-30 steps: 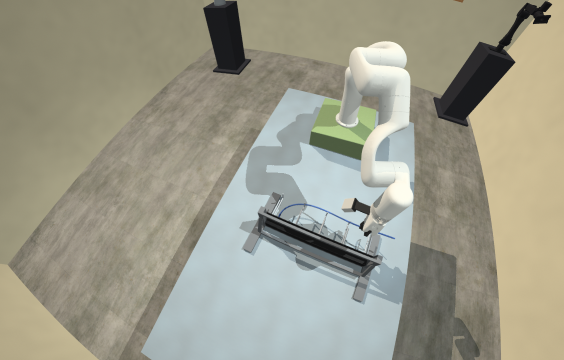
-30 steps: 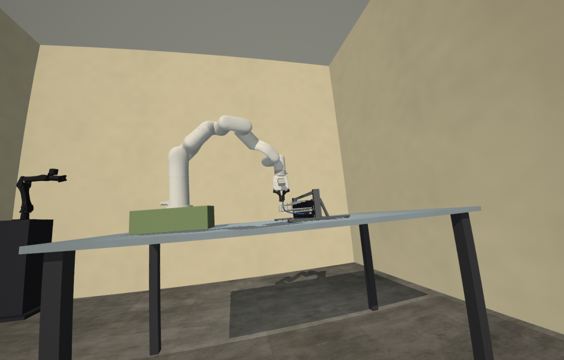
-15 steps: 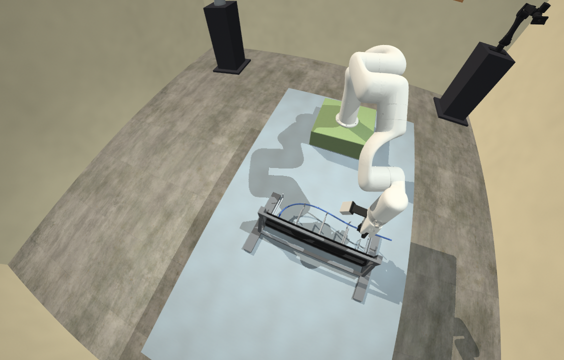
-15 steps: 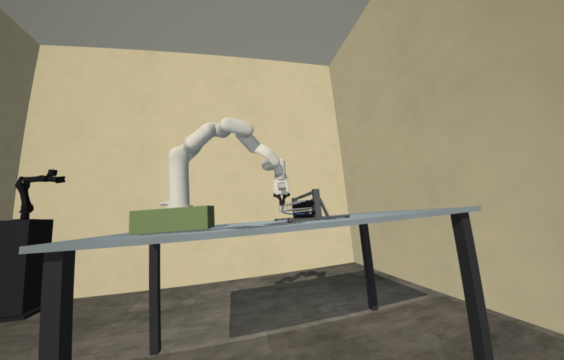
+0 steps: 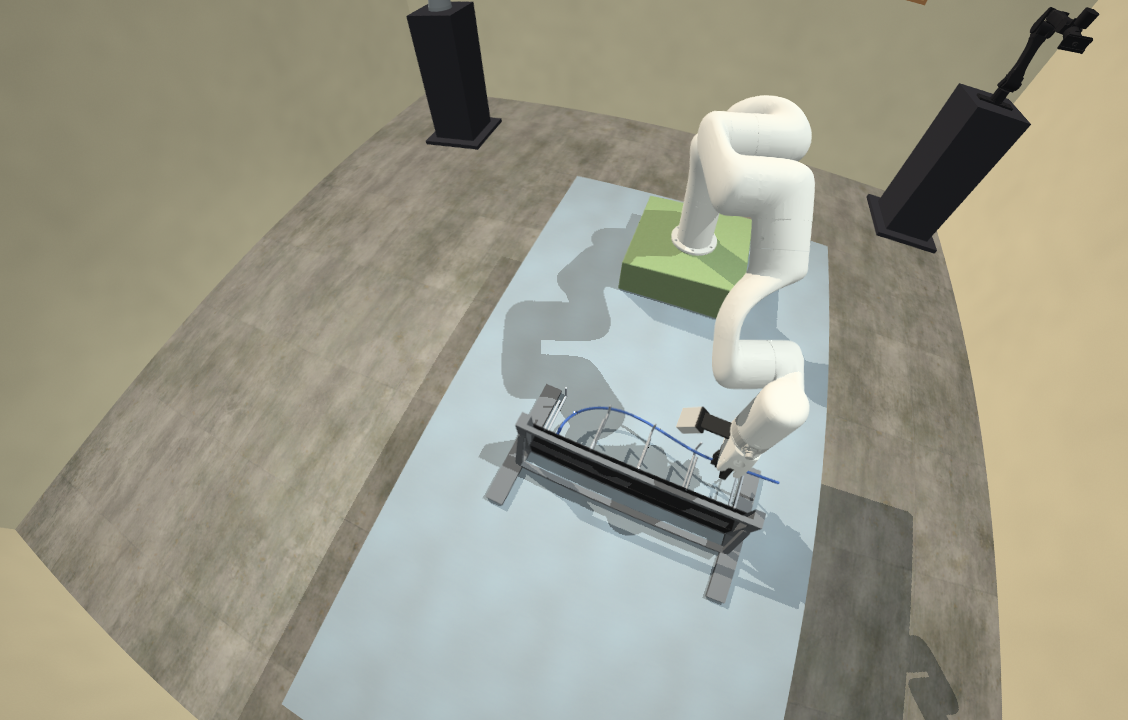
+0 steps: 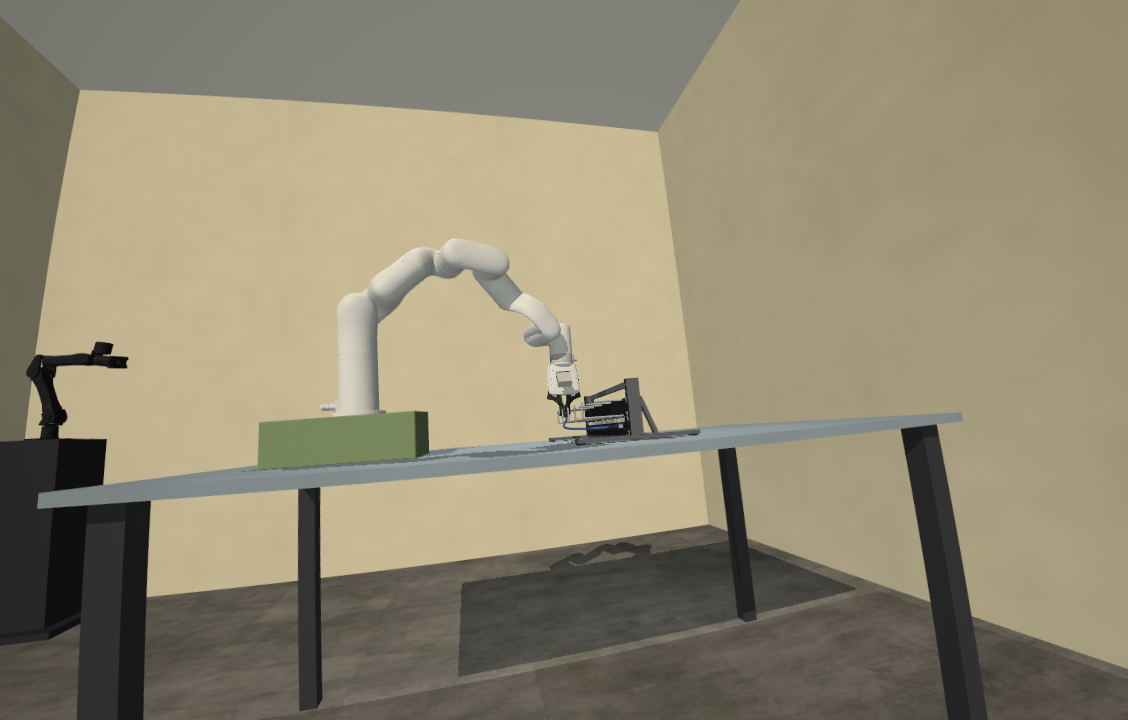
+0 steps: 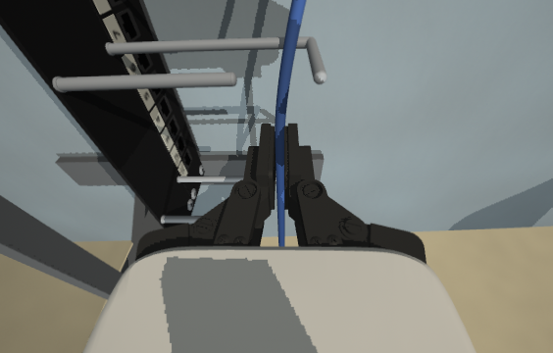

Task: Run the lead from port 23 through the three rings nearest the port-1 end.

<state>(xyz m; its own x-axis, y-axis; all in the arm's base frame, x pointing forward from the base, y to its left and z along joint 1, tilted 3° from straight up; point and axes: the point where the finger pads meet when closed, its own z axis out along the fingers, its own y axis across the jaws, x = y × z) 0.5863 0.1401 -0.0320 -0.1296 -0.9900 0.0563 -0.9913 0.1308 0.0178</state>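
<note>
The patch panel rack lies 16 cm to the right of my hand, 8 cm ahead of it and 3 cm below it.
</note>
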